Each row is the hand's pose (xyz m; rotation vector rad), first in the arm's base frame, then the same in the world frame.
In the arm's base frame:
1: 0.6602 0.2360 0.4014 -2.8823 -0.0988 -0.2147
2: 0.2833 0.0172 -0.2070 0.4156 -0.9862 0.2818
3: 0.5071 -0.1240 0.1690 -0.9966 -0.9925 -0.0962
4: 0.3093 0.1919 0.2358 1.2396 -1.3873 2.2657
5: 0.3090 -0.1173 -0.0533 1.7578 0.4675 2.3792
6: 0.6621 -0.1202 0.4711 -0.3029 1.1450 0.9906
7: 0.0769 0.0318 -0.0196 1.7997 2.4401 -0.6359
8: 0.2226 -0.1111 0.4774 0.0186 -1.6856 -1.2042
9: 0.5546 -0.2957 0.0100 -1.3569 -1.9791 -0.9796
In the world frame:
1: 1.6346 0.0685 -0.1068 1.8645 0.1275 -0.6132
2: 1.1801 -0.3888 0.2733 -0.7921 0.0269 0.7570
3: 1.5657 -0.1391 0.2923 -2.1257 -0.3448 1.0732
4: 1.2980 0.0345 0.0883 1.1106 0.5332 1.7722
5: 1.3142 -0.2733 0.3785 1.4940 1.6926 0.7141
6: 1.8072 0.0857 0.2120 -1.2176 2.3388 0.0606
7: 1.0732 -0.1400 0.3411 0.8935 1.2138 -2.3504
8: 1.4402 0.2493 0.3905 -1.0856 -1.5671 0.2845
9: 1.6149 -0.3256 0.4330 -1.8609 -2.0406 1.1472

